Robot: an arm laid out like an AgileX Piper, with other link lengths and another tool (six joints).
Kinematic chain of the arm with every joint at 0, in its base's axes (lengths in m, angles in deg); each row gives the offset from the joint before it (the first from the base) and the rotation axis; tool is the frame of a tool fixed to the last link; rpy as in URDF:
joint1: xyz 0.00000 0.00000 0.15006 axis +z
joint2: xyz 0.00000 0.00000 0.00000 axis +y
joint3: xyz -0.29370 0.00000 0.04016 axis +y
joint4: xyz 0.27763 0.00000 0.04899 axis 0.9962 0 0.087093
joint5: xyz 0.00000 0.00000 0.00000 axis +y
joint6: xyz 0.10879 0.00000 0.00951 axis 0.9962 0 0.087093
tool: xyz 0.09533 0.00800 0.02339 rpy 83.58 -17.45 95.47
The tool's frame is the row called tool.
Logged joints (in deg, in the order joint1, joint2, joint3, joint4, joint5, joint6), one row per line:
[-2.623, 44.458, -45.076, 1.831, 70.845, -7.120]
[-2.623, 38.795, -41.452, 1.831, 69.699, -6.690]
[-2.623, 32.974, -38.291, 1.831, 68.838, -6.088]
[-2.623, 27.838, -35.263, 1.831, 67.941, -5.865]
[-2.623, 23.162, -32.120, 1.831, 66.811, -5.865]
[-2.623, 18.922, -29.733, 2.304, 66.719, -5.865]
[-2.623, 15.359, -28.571, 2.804, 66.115, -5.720]
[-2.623, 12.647, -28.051, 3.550, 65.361, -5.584]
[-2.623, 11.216, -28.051, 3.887, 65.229, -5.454]
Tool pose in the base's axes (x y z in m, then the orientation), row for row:
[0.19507, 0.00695, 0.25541, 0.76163, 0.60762, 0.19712, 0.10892]
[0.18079, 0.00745, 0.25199, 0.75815, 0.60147, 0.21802, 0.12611]
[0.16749, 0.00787, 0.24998, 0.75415, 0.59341, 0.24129, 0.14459]
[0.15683, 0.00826, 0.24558, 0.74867, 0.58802, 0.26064, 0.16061]
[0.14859, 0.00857, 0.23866, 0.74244, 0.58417, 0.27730, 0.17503]
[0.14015, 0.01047, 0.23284, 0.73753, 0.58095, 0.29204, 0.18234]
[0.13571, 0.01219, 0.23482, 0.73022, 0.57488, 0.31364, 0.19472]
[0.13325, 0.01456, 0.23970, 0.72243, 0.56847, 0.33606, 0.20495]
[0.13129, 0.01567, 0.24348, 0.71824, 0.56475, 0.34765, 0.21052]
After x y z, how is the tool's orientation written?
As a quaternion, x y z w.
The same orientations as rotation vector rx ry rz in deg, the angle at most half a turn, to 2 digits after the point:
[128.33, 102.38, 33.21]
[126.49, 100.35, 36.38]
[124.52, 97.98, 39.84]
[122.51, 96.22, 42.65]
[120.53, 94.84, 45.02]
[119.26, 93.94, 47.22]
[117.29, 92.34, 50.38]
[115.40, 90.81, 53.68]
[114.39, 89.94, 55.37]

